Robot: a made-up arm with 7 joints. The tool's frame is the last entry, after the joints.
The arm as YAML. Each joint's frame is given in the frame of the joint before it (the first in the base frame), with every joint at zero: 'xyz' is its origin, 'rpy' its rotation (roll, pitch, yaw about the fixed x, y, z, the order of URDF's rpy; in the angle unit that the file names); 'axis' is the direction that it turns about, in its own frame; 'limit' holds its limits. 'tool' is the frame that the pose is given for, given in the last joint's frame.
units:
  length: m
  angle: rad
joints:
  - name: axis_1
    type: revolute
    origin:
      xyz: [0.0, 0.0, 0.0]
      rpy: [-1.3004, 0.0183, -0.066]
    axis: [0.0, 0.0, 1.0]
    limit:
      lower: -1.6
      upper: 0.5
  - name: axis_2
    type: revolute
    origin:
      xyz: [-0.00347, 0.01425, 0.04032]
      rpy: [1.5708, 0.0, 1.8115]
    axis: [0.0, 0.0, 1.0]
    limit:
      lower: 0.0
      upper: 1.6
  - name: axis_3
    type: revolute
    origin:
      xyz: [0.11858, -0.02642, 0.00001]
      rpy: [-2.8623, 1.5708, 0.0]
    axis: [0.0, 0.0, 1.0]
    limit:
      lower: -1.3
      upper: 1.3
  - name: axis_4
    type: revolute
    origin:
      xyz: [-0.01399, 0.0, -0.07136]
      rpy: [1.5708, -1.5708, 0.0]
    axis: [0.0, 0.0, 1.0]
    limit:
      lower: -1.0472
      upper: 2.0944
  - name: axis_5
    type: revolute
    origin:
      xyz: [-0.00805, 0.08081, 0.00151]
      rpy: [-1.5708, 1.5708, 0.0]
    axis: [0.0, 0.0, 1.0]
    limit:
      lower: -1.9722
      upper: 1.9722
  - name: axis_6
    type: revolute
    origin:
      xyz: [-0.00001, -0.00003, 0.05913]
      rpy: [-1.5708, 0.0, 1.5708]
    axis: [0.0, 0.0, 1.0]
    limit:
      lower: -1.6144
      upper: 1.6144
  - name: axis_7
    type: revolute
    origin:
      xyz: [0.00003, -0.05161, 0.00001]
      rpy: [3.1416, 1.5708, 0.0]
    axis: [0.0, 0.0, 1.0]
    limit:
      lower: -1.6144
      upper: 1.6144
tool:
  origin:
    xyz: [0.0, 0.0, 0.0]
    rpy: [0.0, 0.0, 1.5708]
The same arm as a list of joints. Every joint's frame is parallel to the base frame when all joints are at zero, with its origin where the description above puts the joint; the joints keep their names.
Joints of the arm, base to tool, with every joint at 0 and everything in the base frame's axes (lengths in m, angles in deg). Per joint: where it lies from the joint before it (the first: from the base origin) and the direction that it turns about. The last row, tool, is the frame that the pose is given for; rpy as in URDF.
axis_1: origin 0 0 0 axis 0.068403 0.961235 0.26711
axis_2: origin -0.0007 0.0428 -0.0029 axis 0.968889 -0.0002 -0.247497
axis_3: origin -0.03 0.0073 -0.1175 axis 0.247497 0 0.968889
axis_4: origin -0.0041 0 -0.0726 axis 0.0002 1 0
axis_5: origin 0.0763 0.0015 -0.0278 axis 0.968889 -0.0002 -0.247497
axis_6: origin 0.0573 0 -0.0146 axis 0.0002 1 0
axis_7: origin 0.05 0 -0.0128 axis 0.247497 0 0.968889
tool: origin 0 0 0 rpy 0 14.33 -0.01
Joint limits (deg, base to tool): -91.67..28.65 0..91.67 -74.48..74.48 -60..120 -113..113 -92.5..92.5 -92.5..92.5

